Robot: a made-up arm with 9 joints. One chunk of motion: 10 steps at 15 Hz.
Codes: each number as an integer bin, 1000 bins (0 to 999) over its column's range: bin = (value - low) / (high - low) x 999, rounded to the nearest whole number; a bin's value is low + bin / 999 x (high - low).
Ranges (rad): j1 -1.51..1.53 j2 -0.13..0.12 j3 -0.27..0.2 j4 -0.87..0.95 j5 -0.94..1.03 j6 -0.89..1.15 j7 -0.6..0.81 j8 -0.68..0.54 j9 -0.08..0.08
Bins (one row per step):
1: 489 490 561 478 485 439 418 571 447
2: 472 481 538 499 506 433 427 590 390
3: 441 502 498 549 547 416 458 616 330
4: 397 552 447 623 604 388 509 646 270
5: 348 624 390 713 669 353 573 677 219
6: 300 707 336 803 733 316 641 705 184
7: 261 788 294 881 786 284 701 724 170
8: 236 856 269 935 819 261 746 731 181
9: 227 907 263 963 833 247 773 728 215
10: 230 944 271 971 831 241 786 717 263
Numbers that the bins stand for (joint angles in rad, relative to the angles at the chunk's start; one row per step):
1: -0.0220 -0.0074 -0.0061 0.0008 0.0164 0.0065 -0.0100 0.0173 -0.0084
2: -0.0737 -0.0096 -0.0169 0.0391 0.0578 -0.0058 0.0027 0.0405 -0.0175
3: -0.1680 -0.0044 -0.0357 0.1302 0.1387 -0.0405 0.0464 0.0723 -0.0271
4: -0.3019 0.0081 -0.0597 0.2650 0.2511 -0.0977 0.1184 0.1089 -0.0368
5: -0.4510 0.0262 -0.0865 0.4290 0.3792 -0.1692 0.2087 0.1468 -0.0449
6: -0.5971 0.0469 -0.1119 0.5929 0.5055 -0.2447 0.3047 0.1810 -0.0505
7: -0.7158 0.0672 -0.1317 0.7350 0.6100 -0.3101 0.3894 0.2042 -0.0528
8: -0.7918 0.0842 -0.1434 0.8334 0.6750 -0.3570 0.4529 0.2127 -0.0510
9: -0.8192 0.0970 -0.1463 0.8844 0.7027 -0.3856 0.4910 0.2090 -0.0456
10: -0.8101 0.1062 -0.1425 0.8990 0.6987 -0.3979 0.5094 0.1956 -0.0379

